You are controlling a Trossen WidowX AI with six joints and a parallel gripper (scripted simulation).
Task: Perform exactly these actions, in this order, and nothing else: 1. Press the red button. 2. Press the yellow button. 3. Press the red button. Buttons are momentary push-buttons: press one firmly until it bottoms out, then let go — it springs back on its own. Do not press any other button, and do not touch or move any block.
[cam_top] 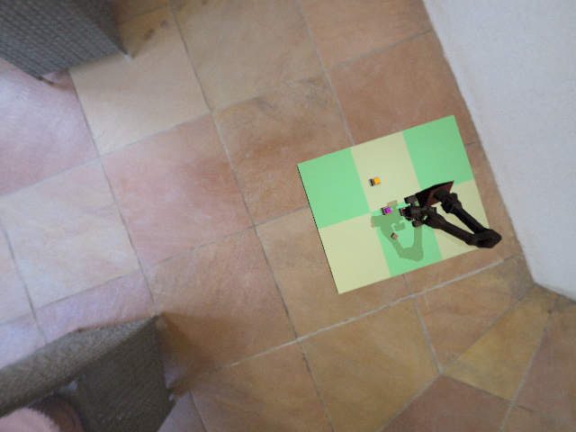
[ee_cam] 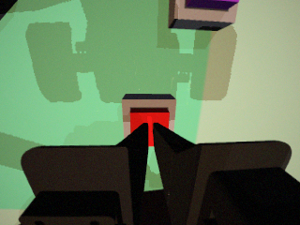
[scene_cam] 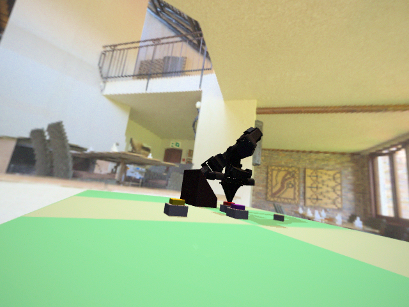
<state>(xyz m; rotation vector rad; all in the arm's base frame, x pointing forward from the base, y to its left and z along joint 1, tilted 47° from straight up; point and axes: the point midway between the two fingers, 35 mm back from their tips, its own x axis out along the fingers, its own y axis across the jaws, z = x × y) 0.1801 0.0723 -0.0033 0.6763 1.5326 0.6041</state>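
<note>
Right now my gripper tip is 1 cm above the red button. Round my gripper tip: yellow button 25 cm to the right, 10 cm ahead; then purple button 10 cm ahead, 5 cm to the right; then block 13 cm to the left, 12 cm ahead, 3 cm below.
</note>
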